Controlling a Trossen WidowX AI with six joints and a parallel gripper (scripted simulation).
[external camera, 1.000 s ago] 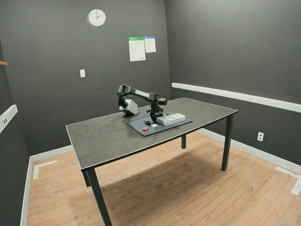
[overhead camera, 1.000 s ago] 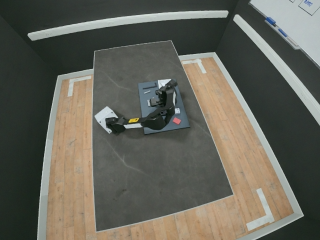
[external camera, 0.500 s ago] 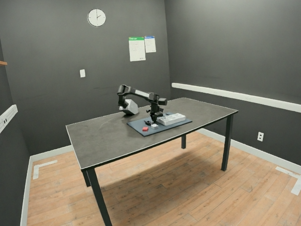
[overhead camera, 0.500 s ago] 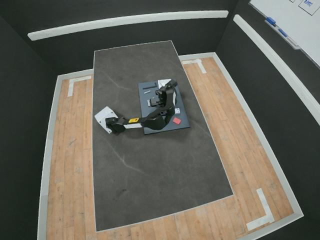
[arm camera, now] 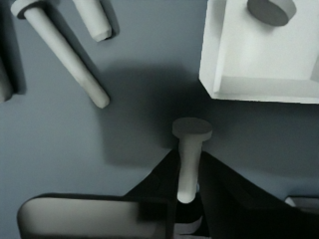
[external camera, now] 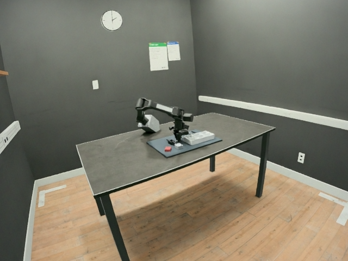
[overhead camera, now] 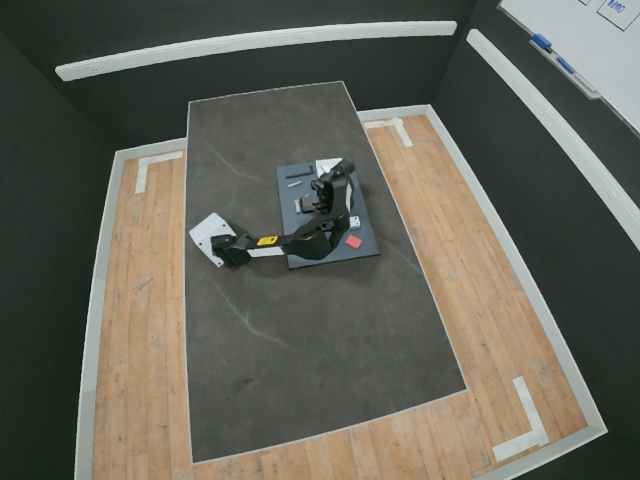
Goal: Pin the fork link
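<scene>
The eye plate is 6 cm to the right of my hand and 3 cm below it. Round my hand: grey block (8 cm ahead, 8 cm to the right, 2 cm below); then red block (4 cm ahead, 15 cm to the right, 4 cm below); then blue-grey mat (1 cm ahead, 4 cm to the left, 5 cm below).
</scene>
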